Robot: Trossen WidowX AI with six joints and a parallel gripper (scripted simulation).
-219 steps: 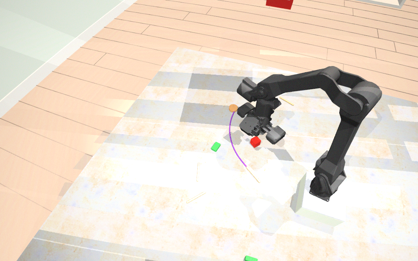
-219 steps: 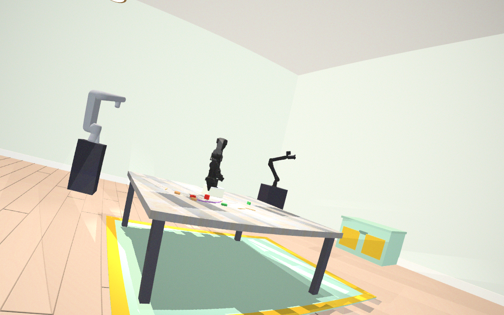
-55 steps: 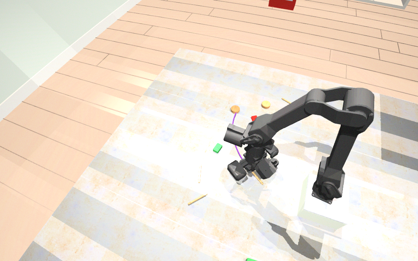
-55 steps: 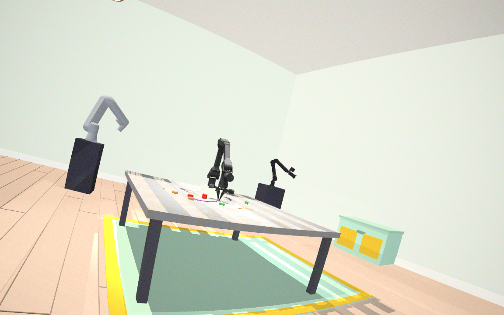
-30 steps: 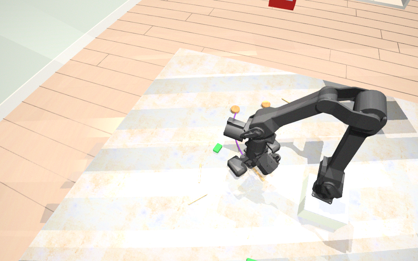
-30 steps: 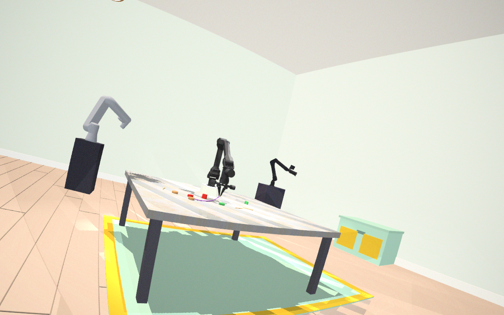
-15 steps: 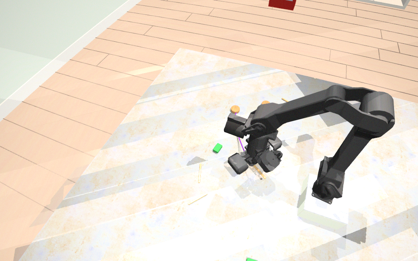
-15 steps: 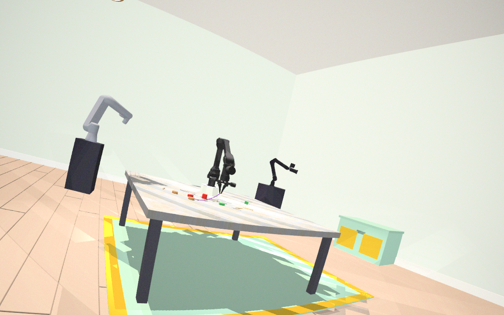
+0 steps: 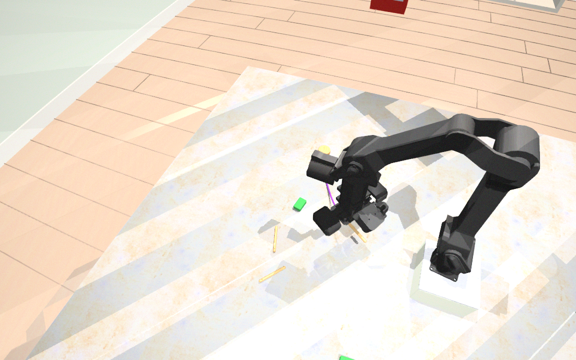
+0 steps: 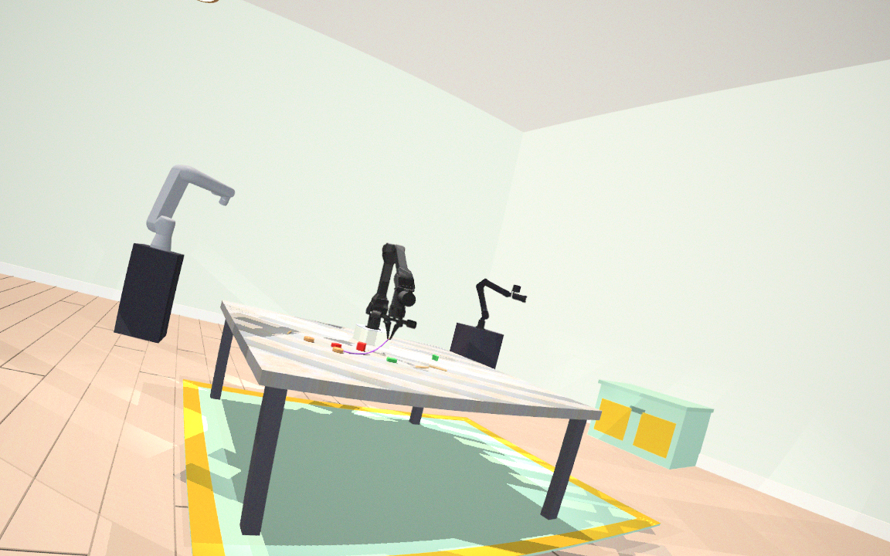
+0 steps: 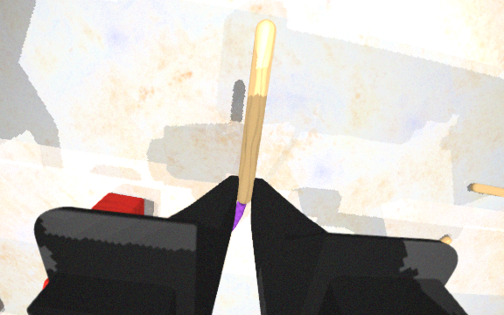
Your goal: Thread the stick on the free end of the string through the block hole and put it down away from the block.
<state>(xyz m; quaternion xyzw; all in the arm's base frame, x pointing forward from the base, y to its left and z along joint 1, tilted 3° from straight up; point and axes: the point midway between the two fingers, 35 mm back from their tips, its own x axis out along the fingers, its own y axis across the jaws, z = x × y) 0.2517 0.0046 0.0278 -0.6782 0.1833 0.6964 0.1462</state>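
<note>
My gripper tip is 110 mm to the left of the red wooden block, 50 mm above it and 20 mm short of it. The rest, counted from my gripper tip: flat red block: 220 mm to the right, 80 mm ahead, 60 mm below; green block: 150 mm ahead, 60 mm below, 20 mm to the right; thin wooden stick: 10 mm to the left, 10 mm behind.
</note>
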